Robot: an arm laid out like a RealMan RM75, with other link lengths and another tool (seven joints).
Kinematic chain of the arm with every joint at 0, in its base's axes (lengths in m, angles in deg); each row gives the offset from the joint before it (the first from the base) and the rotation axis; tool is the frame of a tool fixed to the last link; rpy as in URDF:
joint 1: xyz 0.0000 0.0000 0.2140 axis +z
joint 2: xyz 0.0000 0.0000 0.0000 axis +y
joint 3: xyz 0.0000 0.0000 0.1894 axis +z
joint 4: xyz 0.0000 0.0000 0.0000 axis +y
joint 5: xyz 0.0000 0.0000 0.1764 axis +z
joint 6: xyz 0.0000 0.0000 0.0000 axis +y
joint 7: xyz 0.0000 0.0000 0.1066 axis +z
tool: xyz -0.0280 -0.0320 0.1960 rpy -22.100 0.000 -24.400
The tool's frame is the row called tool.
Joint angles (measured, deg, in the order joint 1, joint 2, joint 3, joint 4, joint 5, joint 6, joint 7), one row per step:
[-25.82 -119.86 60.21 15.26 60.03 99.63 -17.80]
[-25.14 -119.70 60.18 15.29 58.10 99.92 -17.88]
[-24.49 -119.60 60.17 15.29 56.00 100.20 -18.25]
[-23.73 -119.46 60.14 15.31 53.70 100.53 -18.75]
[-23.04 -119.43 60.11 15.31 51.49 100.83 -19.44]
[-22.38 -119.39 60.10 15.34 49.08 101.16 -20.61]
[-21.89 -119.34 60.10 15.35 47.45 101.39 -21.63]
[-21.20 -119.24 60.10 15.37 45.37 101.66 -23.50]
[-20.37 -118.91 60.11 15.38 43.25 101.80 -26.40]
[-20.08 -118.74 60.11 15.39 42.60 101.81 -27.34]
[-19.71 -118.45 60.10 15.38 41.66 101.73 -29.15]
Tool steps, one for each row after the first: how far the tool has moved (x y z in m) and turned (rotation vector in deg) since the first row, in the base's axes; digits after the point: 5 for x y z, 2 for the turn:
[-0.00447 0.00365 0.01037 1.43 -1.20 1.15]
[-0.00906 0.00725 0.02105 2.71 -2.67 2.43]
[-0.01478 0.01075 0.03309 4.11 -4.31 3.85]
[-0.02016 0.01362 0.04416 5.25 -6.07 5.24]
[-0.02571 0.01635 0.05601 6.20 -8.19 6.68]
[-0.03004 0.01786 0.06394 6.67 -9.74 7.71]
[-0.03640 0.01947 0.07378 6.87 -12.00 9.17]
[-0.04510 0.02113 0.08366 6.41 -14.63 11.00]
[-0.04831 0.02165 0.08690 6.28 -15.40 11.60]
[-0.05322 0.02273 0.09126 5.74 -16.73 12.58]

